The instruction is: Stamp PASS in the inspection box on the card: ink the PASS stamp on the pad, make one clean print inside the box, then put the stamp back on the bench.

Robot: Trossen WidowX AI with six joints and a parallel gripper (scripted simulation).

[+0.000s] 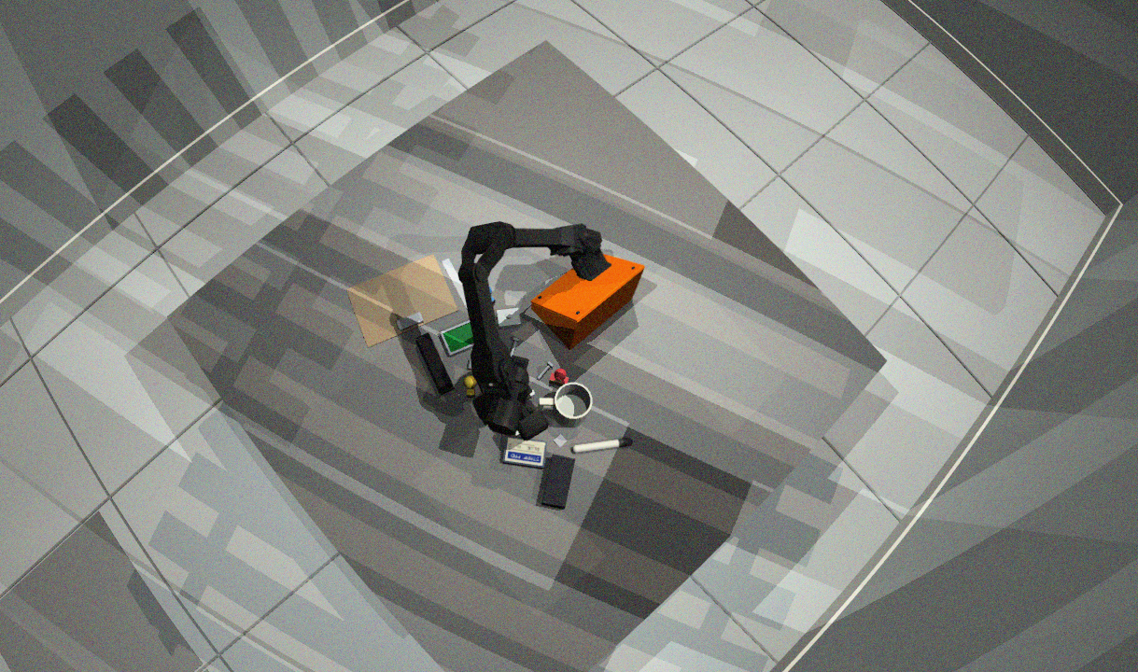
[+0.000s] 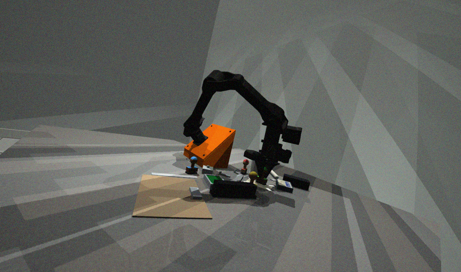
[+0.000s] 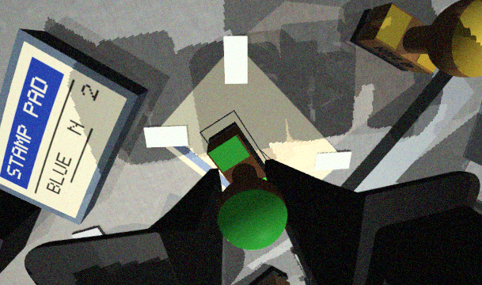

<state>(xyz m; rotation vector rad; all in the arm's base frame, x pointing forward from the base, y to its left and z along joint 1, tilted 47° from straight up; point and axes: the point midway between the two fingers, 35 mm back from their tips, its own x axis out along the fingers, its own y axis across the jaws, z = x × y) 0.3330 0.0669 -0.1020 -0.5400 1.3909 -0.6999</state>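
My gripper tip is 3 cm above the cream card and 1 cm to the left of it. From my gripper tip the other things lie so: yellow-knobbed stamp 10 cm to the right, 4 cm ahead, 1 cm below; then stamp pad box 9 cm to the left, 4 cm ahead, 1 cm below; then green-knobbed stamp right at my gripper tip.
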